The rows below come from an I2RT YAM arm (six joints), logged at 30 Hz.
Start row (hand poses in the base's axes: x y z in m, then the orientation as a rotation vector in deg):
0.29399, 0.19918, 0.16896, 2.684, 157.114, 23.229
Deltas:
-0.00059, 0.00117, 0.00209, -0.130, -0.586, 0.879
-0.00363, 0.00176, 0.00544, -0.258, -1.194, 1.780
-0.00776, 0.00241, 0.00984, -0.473, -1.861, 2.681
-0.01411, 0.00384, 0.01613, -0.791, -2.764, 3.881
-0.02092, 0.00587, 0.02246, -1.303, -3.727, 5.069
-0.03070, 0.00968, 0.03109, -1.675, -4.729, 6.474
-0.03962, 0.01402, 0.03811, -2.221, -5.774, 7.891
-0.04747, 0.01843, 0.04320, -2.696, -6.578, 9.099
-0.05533, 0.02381, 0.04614, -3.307, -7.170, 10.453
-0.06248, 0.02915, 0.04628, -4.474, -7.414, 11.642
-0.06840, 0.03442, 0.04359, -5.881, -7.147, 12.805
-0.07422, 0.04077, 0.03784, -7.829, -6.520, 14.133
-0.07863, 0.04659, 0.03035, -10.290, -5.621, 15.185
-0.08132, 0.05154, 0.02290, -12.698, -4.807, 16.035
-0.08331, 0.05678, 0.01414, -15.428, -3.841, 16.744
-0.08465, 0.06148, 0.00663, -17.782, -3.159, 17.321
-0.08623, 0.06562, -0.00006, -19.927, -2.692, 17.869
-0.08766, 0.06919, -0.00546, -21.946, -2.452, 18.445
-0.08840, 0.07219, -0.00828, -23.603, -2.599, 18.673
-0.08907, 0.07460, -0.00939, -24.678, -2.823, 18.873
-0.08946, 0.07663, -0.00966, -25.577, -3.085, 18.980
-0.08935, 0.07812, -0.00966, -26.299, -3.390, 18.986
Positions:
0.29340, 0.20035, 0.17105, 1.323, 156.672, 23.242
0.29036, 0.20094, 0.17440, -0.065, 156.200, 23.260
0.28623, 0.20159, 0.17880, -1.482, 155.676, 23.152
0.27988, 0.20302, 0.18509, -3.369, 154.952, 22.962
0.27307, 0.20505, 0.19142, -5.287, 154.183, 22.499
0.26329, 0.20886, 0.20005, -7.454, 153.343, 22.277
0.25437, 0.21320, 0.20707, -9.672, 152.463, 21.817
0.24652, 0.21761, 0.21216, -11.539, 151.780, 21.419
0.23866, 0.22299, 0.21510, -13.594, 151.312, 20.891
0.23151, 0.22833, 0.21524, -15.514, 151.246, 19.602
0.22559, 0.23360, 0.21255, -17.394, 151.692, 18.017
0.21977, 0.23995, 0.20680, -19.598, 152.520, 15.754
0.21536, 0.24577, 0.19931, -21.541, 153.615, 12.716
0.21267, 0.25072, 0.19186, -23.218, 154.557, 9.665
0.21068, 0.25596, 0.18310, -24.778, 155.597, 6.110
0.20934, 0.26066, 0.17559, -26.096, 156.275, 3.006
0.20776, 0.26480, 0.16890, -27.343, 156.681, 0.166
0.20633, 0.26837, 0.16350, -28.615, 156.809, -2.499
0.20559, 0.27137, 0.16068, -29.344, 156.551, -4.735
0.20492, 0.27378, 0.15957, -29.896, 156.235, -6.165
0.20453, 0.27581, 0.15930, -30.277, 155.891, -7.369
0.20464, 0.27730, 0.15930, -30.479, 155.520, -8.346

